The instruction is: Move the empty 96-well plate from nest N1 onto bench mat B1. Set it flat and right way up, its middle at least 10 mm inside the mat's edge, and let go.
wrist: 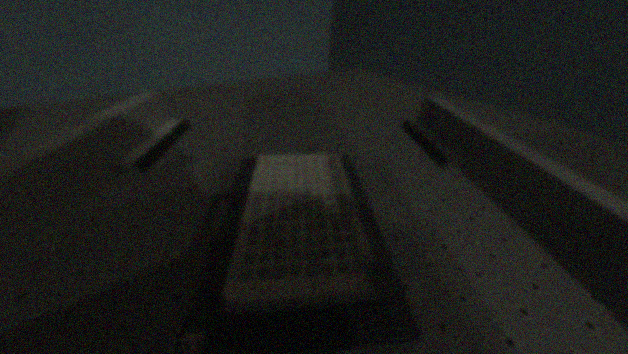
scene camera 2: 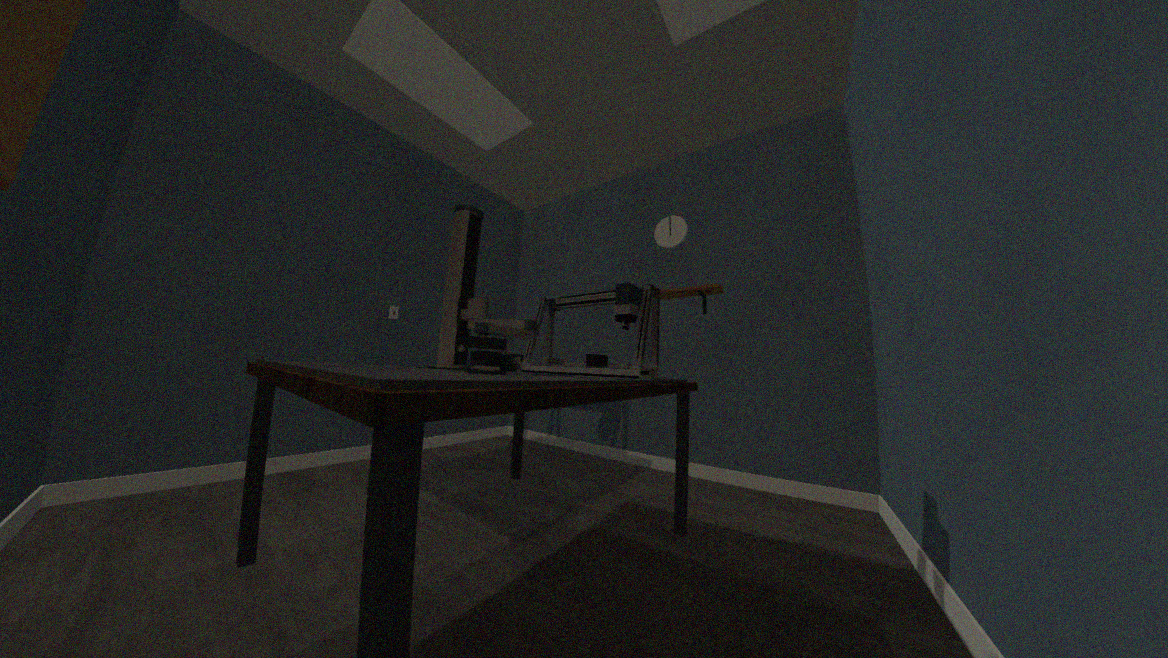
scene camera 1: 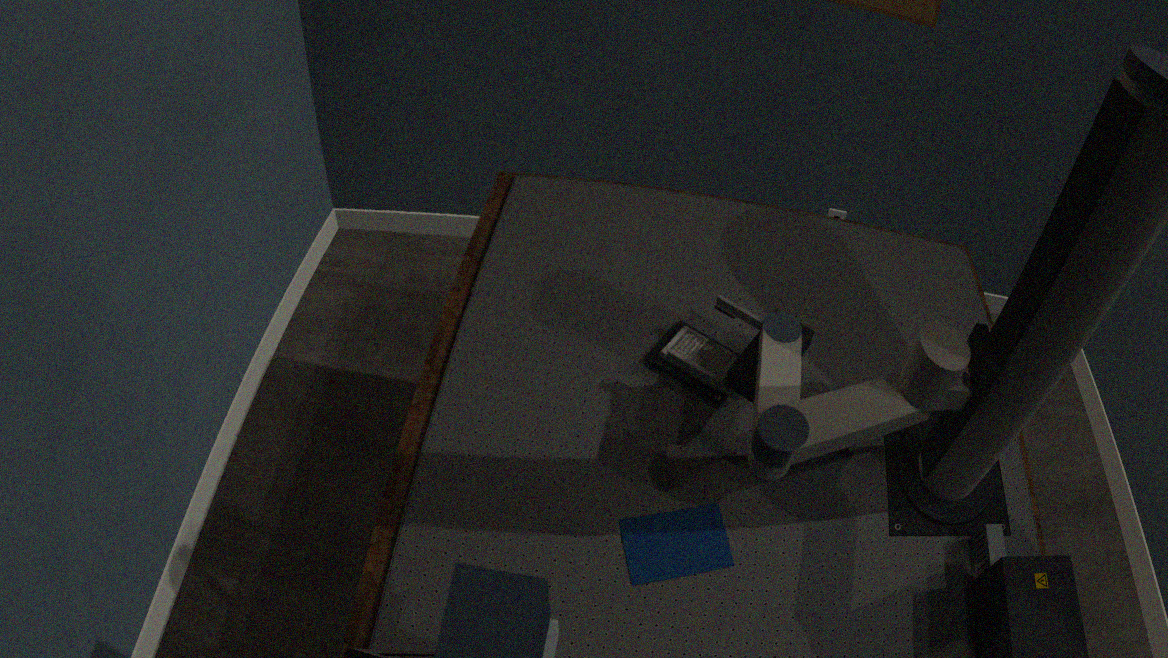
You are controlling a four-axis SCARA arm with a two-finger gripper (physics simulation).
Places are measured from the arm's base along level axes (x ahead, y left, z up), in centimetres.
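Pixels of known places: gripper, fingertip midpoint: (wrist: 300, 111) (scene camera 2: 486, 349) (scene camera 1: 694, 325); arm's base, link origin: (scene camera 1: 944, 473).
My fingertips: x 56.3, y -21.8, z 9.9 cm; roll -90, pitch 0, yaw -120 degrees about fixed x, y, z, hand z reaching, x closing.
Note:
For each thing: its top centre in the pictures, then the offset to it from my fingertips. "spot": a spot on its surface instead. Level surfaces: height alone.
- empty 96-well plate, top centre: (wrist: 301, 201) (scene camera 1: 700, 353) (scene camera 2: 484, 366) dz -6.0, dx -2.0, dy +1.2 cm
- dark nest N1, surface spot: (wrist: 372, 215) spot: dz -7.4, dx -5.4, dy -3.5 cm
- blue bench mat B1, surface height: dz -8.4 cm
- dark box with a yellow label, surface spot: (scene camera 1: 1029, 608) spot: dz +2.9, dx -64.7, dy +56.9 cm
- blue-grey block, surface spot: (scene camera 1: 494, 608) spot: dz +40.2, dx +17.4, dy +72.2 cm
The empty 96-well plate (scene camera 1: 699, 353) (wrist: 300, 235) sits flat, wells up, in the dark nest N1 (wrist: 372, 215). Part of it is in shadow. The blue bench mat B1 (scene camera 1: 676, 544) lies flat on the bench, towards the bottom of scene camera 1. My gripper (scene camera 1: 690, 333) (scene camera 2: 490, 359) (wrist: 300, 111) is open and empty, low near the nest. In the wrist view its fingers stand wide apart, left and right of the plate, with gaps to both sides. The arm partly hides the gripper in scene camera 1, and their exact height over the plate is hard to tell.
The arm's column (scene camera 1: 1054, 277) (scene camera 2: 459, 286) stands on a dark base plate at the right. A dark box with a yellow label (scene camera 1: 1029, 608) and a blue-grey block (scene camera 1: 494, 608) stand near the bottom of scene camera 1. A gantry frame (scene camera 2: 584, 299) stands on the table.

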